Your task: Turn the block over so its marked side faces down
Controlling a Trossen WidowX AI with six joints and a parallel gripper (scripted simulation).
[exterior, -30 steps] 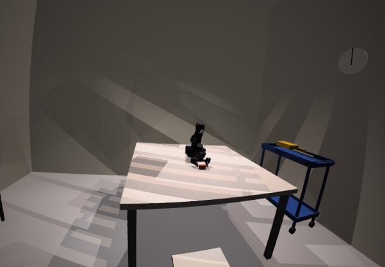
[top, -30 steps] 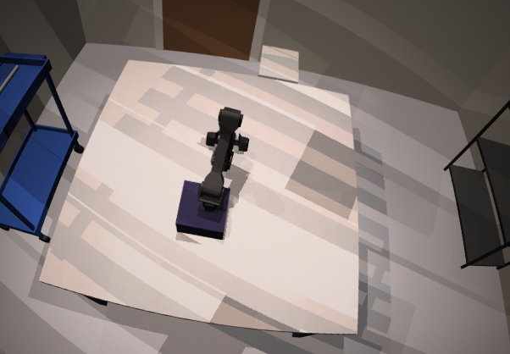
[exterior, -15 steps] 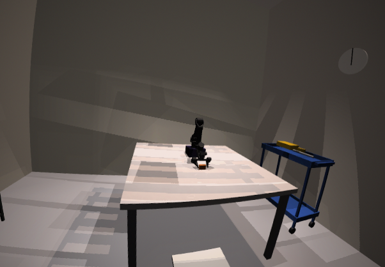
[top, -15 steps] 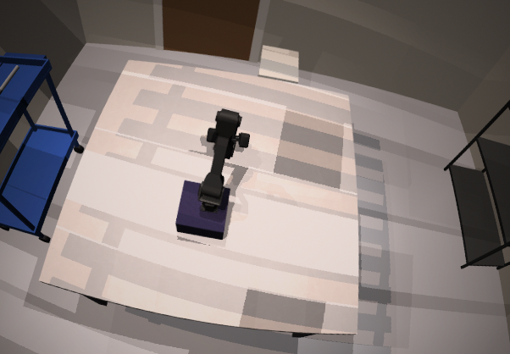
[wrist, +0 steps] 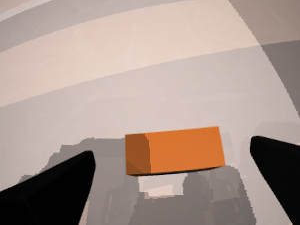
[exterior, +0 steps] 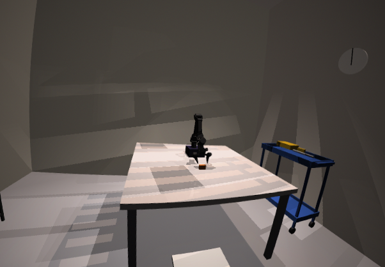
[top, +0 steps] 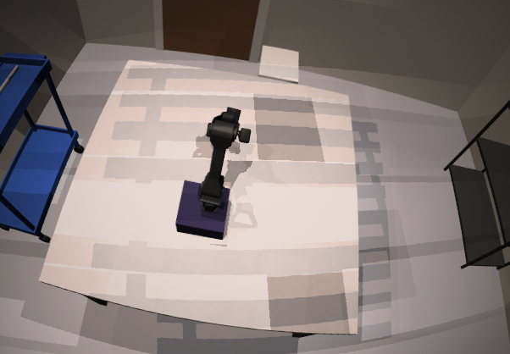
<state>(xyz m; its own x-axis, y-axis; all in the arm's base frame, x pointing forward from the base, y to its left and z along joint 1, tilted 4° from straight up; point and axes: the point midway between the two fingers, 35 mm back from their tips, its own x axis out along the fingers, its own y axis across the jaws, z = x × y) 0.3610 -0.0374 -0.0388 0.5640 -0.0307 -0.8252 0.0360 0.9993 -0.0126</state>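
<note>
My gripper tip is now 3 cm above the orange block.
</note>
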